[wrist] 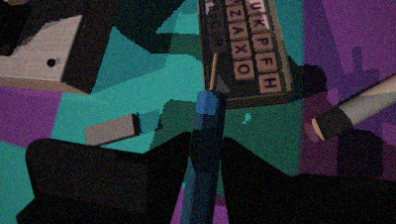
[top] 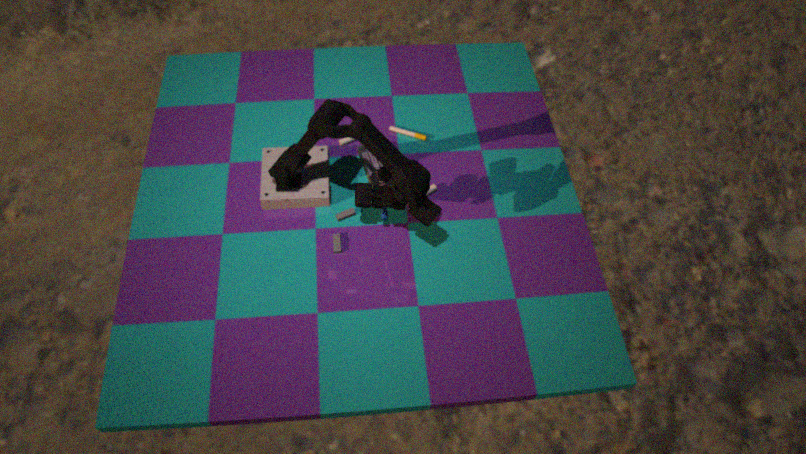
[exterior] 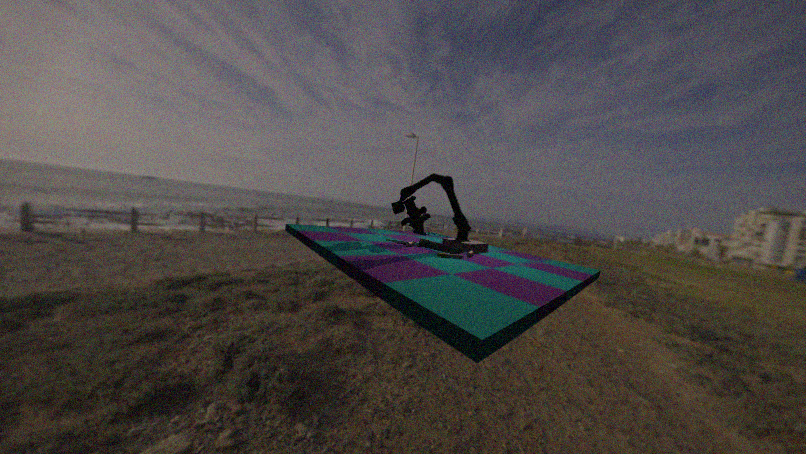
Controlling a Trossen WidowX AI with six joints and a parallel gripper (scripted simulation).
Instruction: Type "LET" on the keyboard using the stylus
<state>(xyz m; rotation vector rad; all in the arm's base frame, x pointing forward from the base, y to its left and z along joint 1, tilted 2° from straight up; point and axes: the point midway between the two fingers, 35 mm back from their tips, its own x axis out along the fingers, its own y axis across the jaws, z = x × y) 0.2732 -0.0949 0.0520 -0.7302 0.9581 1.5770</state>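
Now: gripper tip 20 mm to the right of the blue stylus.
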